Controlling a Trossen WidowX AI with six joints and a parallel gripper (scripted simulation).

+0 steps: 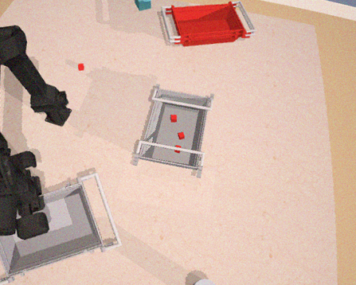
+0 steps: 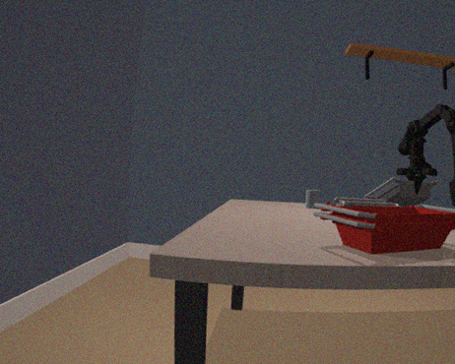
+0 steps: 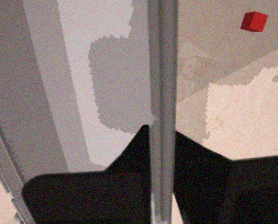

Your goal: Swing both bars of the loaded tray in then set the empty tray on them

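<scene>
My gripper tip is 6 cm to the left of the grey tray and 4 cm short of it. Also, from my gripper tip: teal cube (88 cm to the left, 8 cm behind, 6 cm below).
</scene>
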